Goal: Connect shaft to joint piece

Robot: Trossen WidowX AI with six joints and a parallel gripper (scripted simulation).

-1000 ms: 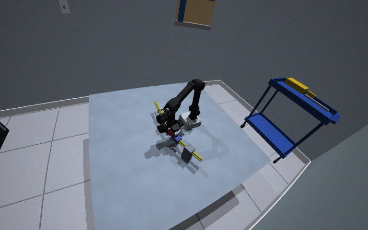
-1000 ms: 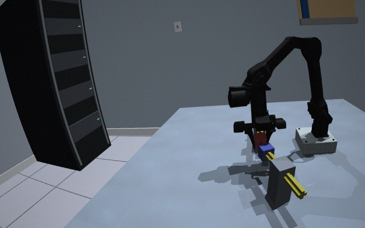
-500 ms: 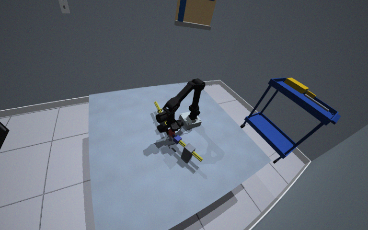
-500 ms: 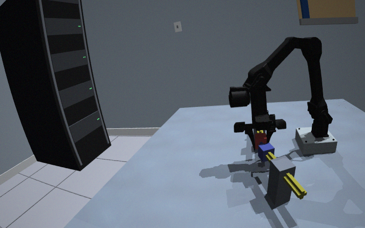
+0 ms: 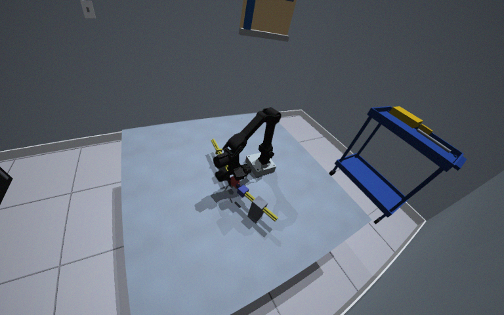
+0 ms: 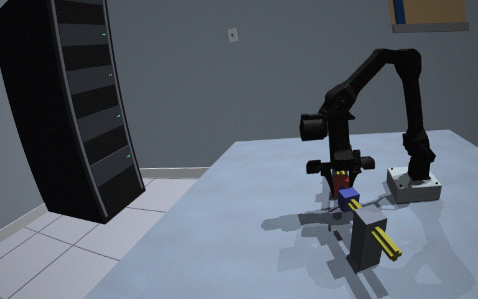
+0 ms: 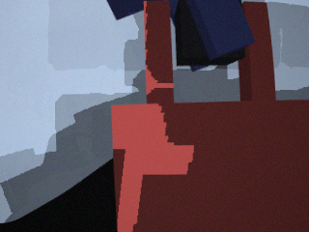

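Right now the joint piece is 40 mm above my gripper tip and 10 mm to the left of it.
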